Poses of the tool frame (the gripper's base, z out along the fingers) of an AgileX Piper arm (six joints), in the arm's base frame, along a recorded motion.
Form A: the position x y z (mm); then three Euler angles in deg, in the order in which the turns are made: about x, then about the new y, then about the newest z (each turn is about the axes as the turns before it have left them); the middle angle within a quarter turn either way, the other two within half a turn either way.
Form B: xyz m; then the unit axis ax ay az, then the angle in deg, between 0 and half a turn. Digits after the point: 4 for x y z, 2 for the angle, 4 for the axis.
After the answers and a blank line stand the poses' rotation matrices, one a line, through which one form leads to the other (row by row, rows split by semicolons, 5 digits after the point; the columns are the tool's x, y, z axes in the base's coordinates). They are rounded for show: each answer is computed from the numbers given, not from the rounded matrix.
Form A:
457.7, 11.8, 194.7, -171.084, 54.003, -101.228
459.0, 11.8, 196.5, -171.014, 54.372, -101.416
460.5, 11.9, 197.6, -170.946, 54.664, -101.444
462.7, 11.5, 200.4, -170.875, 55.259, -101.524
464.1, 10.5, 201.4, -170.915, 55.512, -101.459
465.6, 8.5, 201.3, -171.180, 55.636, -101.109
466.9, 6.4, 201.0, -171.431, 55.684, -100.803
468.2, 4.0, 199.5, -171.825, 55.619, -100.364
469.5, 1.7, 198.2, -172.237, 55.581, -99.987
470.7, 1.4, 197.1, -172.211, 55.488, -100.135
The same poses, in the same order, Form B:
0.4577, 0.0118, 0.1947, 0.6207, 0.6976, 0.3579, 144.38
0.4590, 0.0118, 0.1965, 0.6195, 0.6977, 0.3599, 144.08
0.4605, 0.0119, 0.1976, 0.6192, 0.6969, 0.3619, 143.89
0.4627, 0.0115, 0.2004, 0.6184, 0.6958, 0.3654, 143.46
0.4641, 0.0105, 0.2014, 0.6184, 0.6950, 0.3668, 143.27
0.4656, 0.0085, 0.2013, 0.6197, 0.6937, 0.3669, 143.15
0.4669, 0.0064, 0.2010, 0.6209, 0.6929, 0.3666, 143.07
0.4682, 0.0040, 0.1995, 0.6226, 0.6921, 0.3653, 143.03
0.4695, 0.0017, 0.1982, 0.6239, 0.6916, 0.3638, 142.94
0.4707, 0.0014, 0.1971, 0.6233, 0.6926, 0.3630, 142.97

-0.11444 0.57649 0.80905; 0.99342 0.06937 0.09109; -0.00361 0.81415 -0.58064
-0.11530 0.57100 0.81282; 0.99331 0.07106 0.09099; -0.00580 0.81787 -0.57537
-0.11475 0.56687 0.81577; 0.99338 0.07012 0.09102; -0.00560 0.82082 -0.57116
-0.11385 0.55838 0.82174; 0.99348 0.06956 0.09037; -0.00670 0.82666 -0.56266
-0.11249 0.55495 0.82424; 0.99363 0.06862 0.08941; -0.00694 0.82905 -0.55913
-0.10876 0.55387 0.82547; 0.99405 0.06620 0.08655; -0.00671 0.82997 -0.55777
-0.10567 0.55377 0.82594; 0.99438 0.06446 0.08400; -0.00672 0.83017 -0.55746
-0.10159 0.55548 0.82530; 0.99480 0.06263 0.08030; -0.00709 0.82917 -0.55896
-0.09803 0.55668 0.82493; 0.99515 0.06210 0.07635; -0.00872 0.82841 -0.56006
-0.09970 0.55774 0.82401; 0.99496 0.06441 0.07679; -0.01025 0.82751 -0.56135

